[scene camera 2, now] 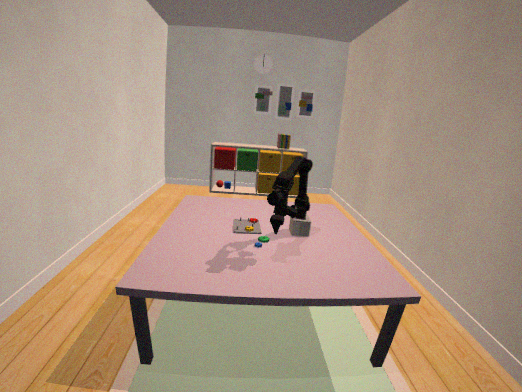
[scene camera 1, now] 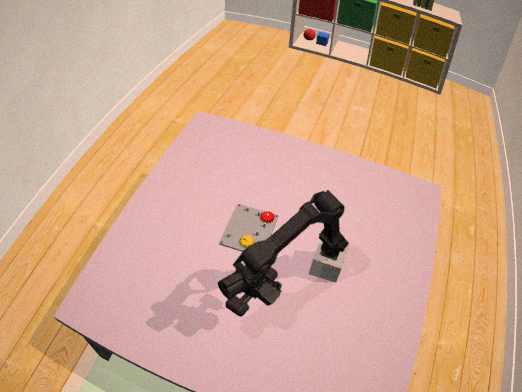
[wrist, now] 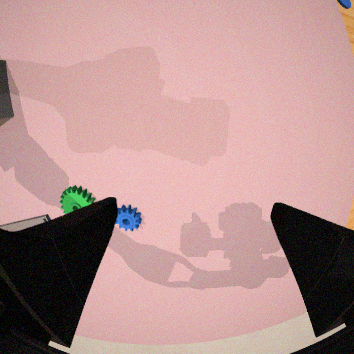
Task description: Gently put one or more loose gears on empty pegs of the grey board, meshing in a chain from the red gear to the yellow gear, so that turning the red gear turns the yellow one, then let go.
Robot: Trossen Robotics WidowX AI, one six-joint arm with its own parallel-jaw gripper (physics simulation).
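Pixels of known places: gripper, between the fingertips: [scene camera 2: 277,230] [scene camera 1: 250,301] [wrist: 198,208]; arm's base, origin of its link: [scene camera 2: 300,217] [scene camera 1: 330,250].
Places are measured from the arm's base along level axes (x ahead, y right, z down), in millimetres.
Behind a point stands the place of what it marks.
The grey board [scene camera 1: 235,227] {z 98, x 377, y 21 mm} [scene camera 2: 242,230] {z 98, x 349, y -45 mm} lies on the table, with the red gear [scene camera 1: 267,216] {z 80, x 283, y 110 mm} [scene camera 2: 254,220] {z 83, x 278, y 96 mm} and the yellow gear [scene camera 1: 246,241] {z 81, x 307, y -33 mm} [scene camera 2: 249,228] {z 83, x 307, y -41 mm} on it and several bare pegs. A loose green gear [scene camera 2: 263,239] {z 90, x 223, y -165 mm} [wrist: 76,200] {z 91, x 208, y -152 mm} and a smaller loose blue gear [scene camera 2: 258,245] {z 93, x 251, y -238 mm} [wrist: 128,218] {z 89, x 247, y -226 mm} lie on the table near each other, in front of the board; the arm hides them in scene camera 1. My gripper [wrist: 198,208] {z -41, x 169, y -323 mm} is open and empty, above the table. In the wrist view both gears show beside the left finger, which partly covers the green gear.
The arm's grey base block [scene camera 1: 326,267] {z 27, x -8, y -56 mm} [scene camera 2: 300,227] {z 46, x 0, y -57 mm} stands on the pink table [scene camera 1: 370,320] {z 106, x -239, y -163 mm} [scene camera 2: 325,280] {z 106, x -53, y -519 mm}, to the right of the board. Shadows of the arm fall across the table. A cube shelf [scene camera 1: 331,40] [scene camera 2: 210,170] stands beyond the table.
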